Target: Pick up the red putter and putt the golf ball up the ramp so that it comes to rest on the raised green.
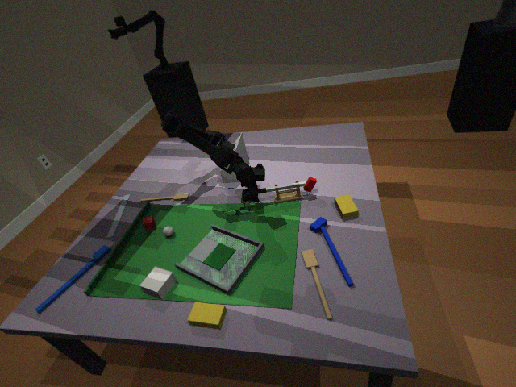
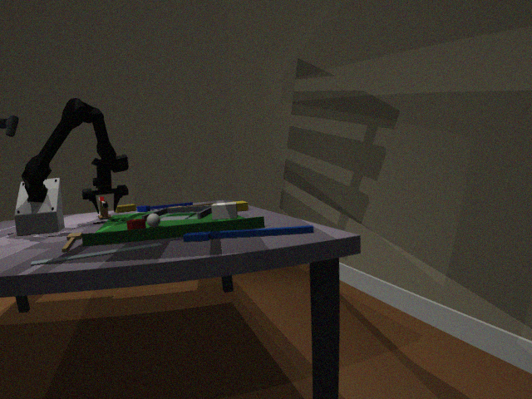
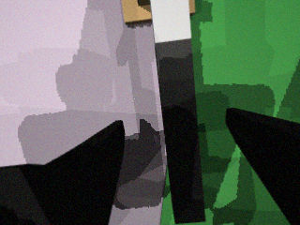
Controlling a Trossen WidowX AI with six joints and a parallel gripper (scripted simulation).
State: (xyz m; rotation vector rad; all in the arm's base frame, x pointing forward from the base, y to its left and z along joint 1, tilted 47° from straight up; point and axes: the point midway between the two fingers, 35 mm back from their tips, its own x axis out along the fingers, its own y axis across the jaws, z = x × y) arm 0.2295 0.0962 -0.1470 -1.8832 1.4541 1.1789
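My gripper tip is now 40 mm past the red putter, 110 mm to the right of it and 30 mm below it. Also, from my gripper tip: blue putter (220 mm ahead, 320 mm to the left, 20 mm below); red cube (190 mm ahead, 450 mm to the right, 10 mm below); white golf ball (230 mm ahead, 330 mm to the right, 10 mm below).
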